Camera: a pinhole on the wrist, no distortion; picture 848 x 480 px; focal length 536.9 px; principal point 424.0 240.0 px. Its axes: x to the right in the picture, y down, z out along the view. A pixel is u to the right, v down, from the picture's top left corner.
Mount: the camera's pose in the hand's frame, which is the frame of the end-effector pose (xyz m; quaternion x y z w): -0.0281 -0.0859 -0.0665 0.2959 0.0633 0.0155 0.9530
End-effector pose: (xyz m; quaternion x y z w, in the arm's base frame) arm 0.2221 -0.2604 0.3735 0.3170 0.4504 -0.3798 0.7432
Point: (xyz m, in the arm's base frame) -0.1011 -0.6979 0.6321
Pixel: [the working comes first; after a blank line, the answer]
In the camera's frame: -0.2509 -0.0956 0.5039

157 138
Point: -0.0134 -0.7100 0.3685
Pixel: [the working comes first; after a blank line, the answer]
In the camera's frame: 0.0256 -0.0970 0.4737

453 130
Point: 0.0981 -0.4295 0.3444
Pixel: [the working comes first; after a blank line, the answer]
In the camera's frame: 0.0404 -0.0109 0.1838

542 208
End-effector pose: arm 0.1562 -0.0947 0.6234 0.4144 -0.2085 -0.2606 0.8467
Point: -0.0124 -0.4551 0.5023
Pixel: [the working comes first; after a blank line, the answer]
In the camera's frame: 0.0502 -0.0275 0.4020

491 203
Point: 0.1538 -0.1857 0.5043
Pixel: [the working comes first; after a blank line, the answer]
In the camera's frame: 0.0553 -0.0173 0.0856

771 132
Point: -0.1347 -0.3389 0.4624
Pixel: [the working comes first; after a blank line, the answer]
In the camera's frame: -0.1180 -0.0451 0.3643

250 173
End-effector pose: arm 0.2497 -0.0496 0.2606 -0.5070 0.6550 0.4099 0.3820
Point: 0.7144 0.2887 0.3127
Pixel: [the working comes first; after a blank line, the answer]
In the camera's frame: -0.2919 -0.0313 0.4705

91 204
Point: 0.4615 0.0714 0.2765
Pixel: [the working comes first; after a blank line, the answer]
In the camera's frame: -0.0974 0.0243 0.2030

166 304
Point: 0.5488 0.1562 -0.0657
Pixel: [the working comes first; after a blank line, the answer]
In the camera's frame: 0.1350 0.0449 0.4813

575 290
